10 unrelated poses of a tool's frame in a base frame.
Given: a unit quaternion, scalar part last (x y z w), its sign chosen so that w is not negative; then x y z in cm.
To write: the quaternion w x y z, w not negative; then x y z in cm. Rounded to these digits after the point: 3 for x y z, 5 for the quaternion.
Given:
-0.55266 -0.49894 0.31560 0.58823 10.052 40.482 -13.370
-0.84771 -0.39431 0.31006 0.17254 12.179 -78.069 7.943
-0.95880 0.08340 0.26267 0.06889 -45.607 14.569 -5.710
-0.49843 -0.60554 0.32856 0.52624 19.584 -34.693 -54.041
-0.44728 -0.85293 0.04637 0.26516 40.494 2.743 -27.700
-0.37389 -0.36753 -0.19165 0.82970 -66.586 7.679 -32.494
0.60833 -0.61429 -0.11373 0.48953 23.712 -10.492 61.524
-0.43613 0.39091 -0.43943 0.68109 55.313 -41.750 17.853
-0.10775 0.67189 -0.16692 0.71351 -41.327 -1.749 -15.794
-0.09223 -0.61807 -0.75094 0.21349 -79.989 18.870 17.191
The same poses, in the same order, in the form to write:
0.58823 -0.55266 -0.49894 0.31560 10.052 40.482 -13.370
0.17254 -0.84771 -0.39431 0.31006 12.179 -78.069 7.943
0.06889 -0.95880 0.08340 0.26267 -45.607 14.569 -5.710
0.52624 -0.49843 -0.60554 0.32856 19.584 -34.693 -54.041
0.26516 -0.44728 -0.85293 0.04637 40.494 2.743 -27.700
0.82970 -0.37389 -0.36753 -0.19165 -66.586 7.679 -32.494
0.48953 0.60833 -0.61429 -0.11373 23.712 -10.492 61.524
0.68109 -0.43613 0.39091 -0.43943 55.313 -41.750 17.853
0.71351 -0.10775 0.67189 -0.16692 -41.327 -1.749 -15.794
0.21349 -0.09223 -0.61807 -0.75094 -79.989 18.870 17.191

